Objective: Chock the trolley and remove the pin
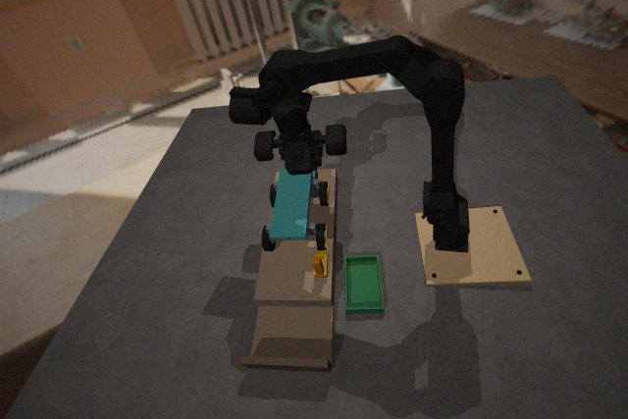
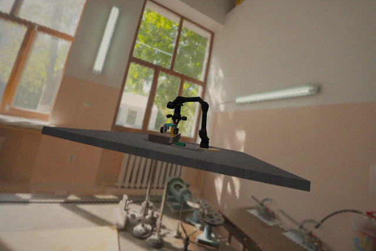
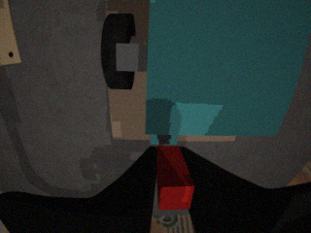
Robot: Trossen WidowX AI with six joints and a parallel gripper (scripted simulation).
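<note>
Right now the green tray is 150 mm behind my gripper tip, 190 mm to the left of it and 160 mm below it. From my gripper tip the other things lie so: yellow chock 70 mm behind, 200 mm to the left, 70 mm below; then red-headed stop pin right at my gripper tip; then trolley 110 mm to the left, 40 mm below.
</note>
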